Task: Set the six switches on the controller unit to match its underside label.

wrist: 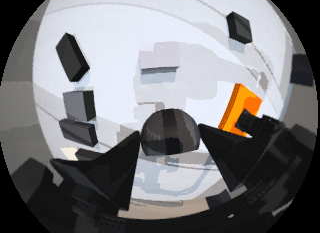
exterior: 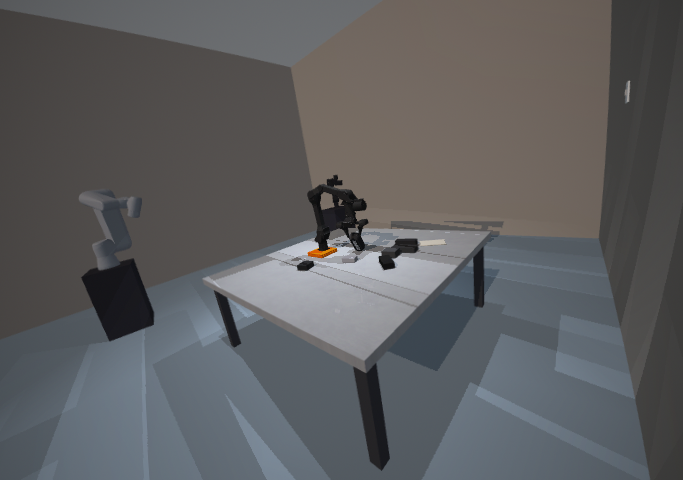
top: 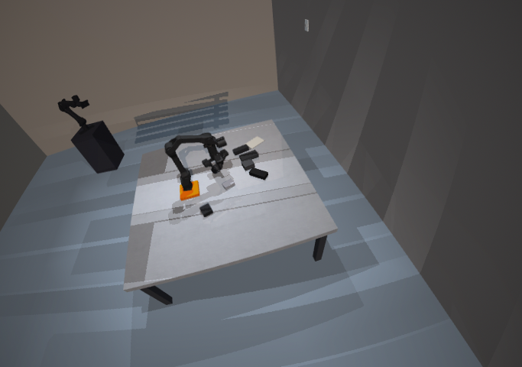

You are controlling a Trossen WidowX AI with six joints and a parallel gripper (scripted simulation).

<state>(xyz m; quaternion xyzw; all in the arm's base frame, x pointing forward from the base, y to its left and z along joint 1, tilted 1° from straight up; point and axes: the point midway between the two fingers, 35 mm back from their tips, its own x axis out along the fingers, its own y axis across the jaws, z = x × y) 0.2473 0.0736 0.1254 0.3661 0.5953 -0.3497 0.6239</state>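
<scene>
My gripper tip is now 50 mm short of the light grey block, 100 mm to the left of it and 100 mm above it. Also, from my gripper tip: dark block: 100 mm behind, 300 mm to the right, 90 mm below; cream card: 280 mm ahead, 370 mm to the left, 110 mm below.
</scene>
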